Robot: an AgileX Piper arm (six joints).
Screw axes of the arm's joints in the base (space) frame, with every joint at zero. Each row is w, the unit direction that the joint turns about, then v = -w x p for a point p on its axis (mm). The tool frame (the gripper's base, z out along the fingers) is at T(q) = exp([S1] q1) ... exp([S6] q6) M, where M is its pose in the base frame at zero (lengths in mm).
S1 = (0, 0, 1, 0, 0, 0)
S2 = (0, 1, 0, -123, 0, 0)
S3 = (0, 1, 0, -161.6, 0, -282.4)
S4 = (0.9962, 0, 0.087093, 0, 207.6, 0)
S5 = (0, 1, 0, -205.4, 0, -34.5)
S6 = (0.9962, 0, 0.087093, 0, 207.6, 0)
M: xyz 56.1 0 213.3 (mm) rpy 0 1.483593 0 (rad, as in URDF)
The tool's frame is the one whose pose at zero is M.
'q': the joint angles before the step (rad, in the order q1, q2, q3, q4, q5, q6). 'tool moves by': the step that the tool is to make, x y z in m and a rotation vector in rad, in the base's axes. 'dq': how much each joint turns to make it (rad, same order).
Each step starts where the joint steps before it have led.
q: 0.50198 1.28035 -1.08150 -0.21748 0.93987 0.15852
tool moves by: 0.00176 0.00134 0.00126 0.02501 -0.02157 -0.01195
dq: -0.00001 0.00001 -0.00003 0.00002 -0.02791 0.02128
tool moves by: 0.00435 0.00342 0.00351 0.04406 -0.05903 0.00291
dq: 0.00000 -0.00001 0.00001 -0.00001 -0.07210 0.01536
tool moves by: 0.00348 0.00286 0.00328 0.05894 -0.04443 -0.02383
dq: 0.00001 -0.00002 0.00003 -0.00001 -0.06137 0.04748
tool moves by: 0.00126 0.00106 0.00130 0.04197 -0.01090 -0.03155
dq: -0.00001 0.00002 -0.00001 0.00001 -0.02306 0.04841
